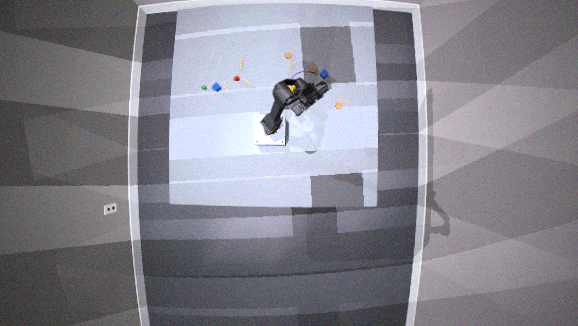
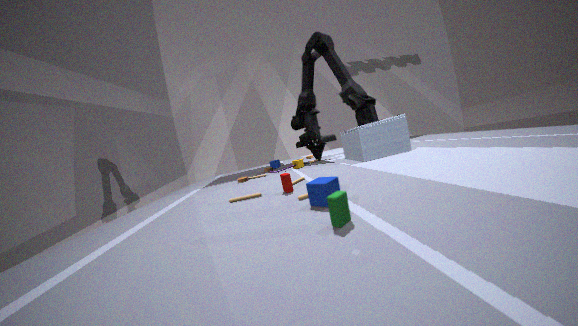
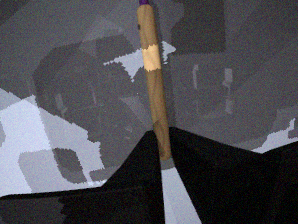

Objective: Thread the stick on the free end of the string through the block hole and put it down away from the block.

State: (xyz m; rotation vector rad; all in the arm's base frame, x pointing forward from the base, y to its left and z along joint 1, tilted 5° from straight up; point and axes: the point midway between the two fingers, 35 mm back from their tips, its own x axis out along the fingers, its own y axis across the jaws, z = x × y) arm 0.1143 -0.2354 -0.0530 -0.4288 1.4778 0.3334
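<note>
Right now the thin wooden stick is 4 cm ahead of my gripper tip, 2 cm to the left of it and 1 cm above it. Also, from my gripper tip: yellow wooden block 11 cm ahead, 6 cm to the left, 2 cm above; round orange button 21 cm ahead, 9 cm to the right, 1 cm above; red block 25 cm ahead, 37 cm to the left, 2 cm above.
</note>
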